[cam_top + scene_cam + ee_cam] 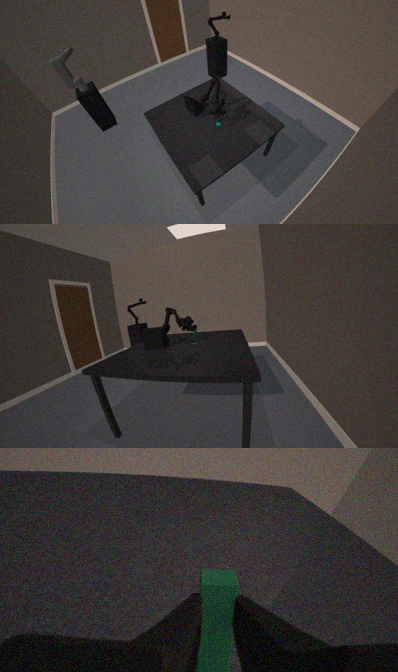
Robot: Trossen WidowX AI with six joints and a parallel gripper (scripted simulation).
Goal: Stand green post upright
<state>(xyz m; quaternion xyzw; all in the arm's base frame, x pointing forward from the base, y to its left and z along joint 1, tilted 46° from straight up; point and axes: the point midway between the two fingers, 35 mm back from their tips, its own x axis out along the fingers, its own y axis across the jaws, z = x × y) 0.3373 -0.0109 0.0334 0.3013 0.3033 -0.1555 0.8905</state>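
Right now the cyan circle is 3 cm behind my gripper tip, 3 cm to the left of it and 13 cm below it. The rest, counted from my gripper tip: green post: 1 cm behind, 2 cm below.
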